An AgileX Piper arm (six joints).
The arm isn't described. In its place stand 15 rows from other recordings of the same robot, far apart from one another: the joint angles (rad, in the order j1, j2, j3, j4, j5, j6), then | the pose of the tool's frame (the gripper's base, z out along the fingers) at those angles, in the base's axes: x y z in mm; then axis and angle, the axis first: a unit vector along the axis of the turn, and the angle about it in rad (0 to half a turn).
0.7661, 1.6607, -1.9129, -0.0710, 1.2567, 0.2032 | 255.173 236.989 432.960 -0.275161 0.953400 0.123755 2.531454
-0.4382, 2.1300, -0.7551, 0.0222, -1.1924, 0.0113 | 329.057 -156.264 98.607 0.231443 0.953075 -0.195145 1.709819
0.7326, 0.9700, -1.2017, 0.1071, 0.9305, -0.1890 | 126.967 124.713 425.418 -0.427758 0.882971 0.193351 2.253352
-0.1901, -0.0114, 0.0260, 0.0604, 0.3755, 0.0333 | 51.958 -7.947 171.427 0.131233 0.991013 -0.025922 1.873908
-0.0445, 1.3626, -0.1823, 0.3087, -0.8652, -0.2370 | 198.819 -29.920 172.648 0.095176 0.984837 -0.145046 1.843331
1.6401, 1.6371, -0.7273, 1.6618, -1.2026, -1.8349 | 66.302 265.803 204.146 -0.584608 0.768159 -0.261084 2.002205
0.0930, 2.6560, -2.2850, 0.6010, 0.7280, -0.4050 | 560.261 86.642 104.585 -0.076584 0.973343 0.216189 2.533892
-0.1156, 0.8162, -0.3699, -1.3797, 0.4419, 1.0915 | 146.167 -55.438 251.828 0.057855 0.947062 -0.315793 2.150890
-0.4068, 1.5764, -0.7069, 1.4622, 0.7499, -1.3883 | 277.913 -52.598 192.310 0.077909 0.950793 0.299871 2.379179
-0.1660, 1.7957, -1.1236, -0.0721, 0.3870, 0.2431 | 367.639 -64.103 194.478 0.174452 0.984593 -0.012000 2.541709
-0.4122, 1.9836, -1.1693, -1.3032, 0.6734, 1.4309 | 338.878 -207.909 157.443 0.378170 0.859740 -0.343271 2.610468
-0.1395, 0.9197, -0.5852, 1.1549, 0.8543, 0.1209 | 166.408 40.024 289.457 0.363956 0.791023 0.491750 2.740401
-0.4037, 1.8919, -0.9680, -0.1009, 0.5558, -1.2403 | 298.260 -132.664 117.948 -0.441228 0.893280 -0.085834 3.064923
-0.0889, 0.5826, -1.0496, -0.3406, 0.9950, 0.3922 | 64.545 -31.352 426.180 0.234799 0.966366 -0.104909 1.983524
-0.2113, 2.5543, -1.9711, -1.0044, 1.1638, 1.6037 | 471.957 -173.357 90.755 0.578732 0.727341 -0.368841 2.640682
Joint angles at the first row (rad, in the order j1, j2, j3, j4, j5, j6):
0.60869 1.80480 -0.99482 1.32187 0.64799 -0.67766
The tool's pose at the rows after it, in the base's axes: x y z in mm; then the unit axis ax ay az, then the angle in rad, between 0 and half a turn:
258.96 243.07 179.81 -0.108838 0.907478 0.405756 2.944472
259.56 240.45 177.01 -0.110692 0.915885 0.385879 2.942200
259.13 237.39 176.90 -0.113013 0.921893 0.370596 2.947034
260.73 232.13 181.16 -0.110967 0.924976 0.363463 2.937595
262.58 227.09 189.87 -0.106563 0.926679 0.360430 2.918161
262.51 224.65 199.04 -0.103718 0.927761 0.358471 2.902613
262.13 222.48 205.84 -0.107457 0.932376 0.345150 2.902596
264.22 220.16 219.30 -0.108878 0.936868 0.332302 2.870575
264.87 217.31 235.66 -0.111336 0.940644 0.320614 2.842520
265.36 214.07 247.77 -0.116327 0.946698 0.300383 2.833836
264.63 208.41 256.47 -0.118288 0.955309 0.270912 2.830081
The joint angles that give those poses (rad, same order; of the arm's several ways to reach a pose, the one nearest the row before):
0.60869 1.80480 -0.99481 1.29774 0.62599 -0.65873
0.60870 1.80481 -0.99483 1.23316 0.60514 -0.61232
0.60665 1.79811 -0.99484 1.16703 0.60063 -0.55978
0.59415 1.78145 -0.99481 1.12444 0.60064 -0.52546
0.58165 1.75546 -0.99934 1.08515 0.60063 -0.48586
0.57854 1.72996 -1.00649 1.04530 0.60152 -0.43969
0.57856 1.71254 -1.02172 0.95825 0.61461 -0.36157
0.57856 1.68510 -1.04974 0.86084 0.61555 -0.27250
0.57853 1.65250 -1.08233 0.75954 0.63400 -0.17890
0.57856 1.63237 -1.11734 0.64651 0.67193 -0.08404
0.57854 1.61230 -1.14132 0.52383 0.71357 0.01417

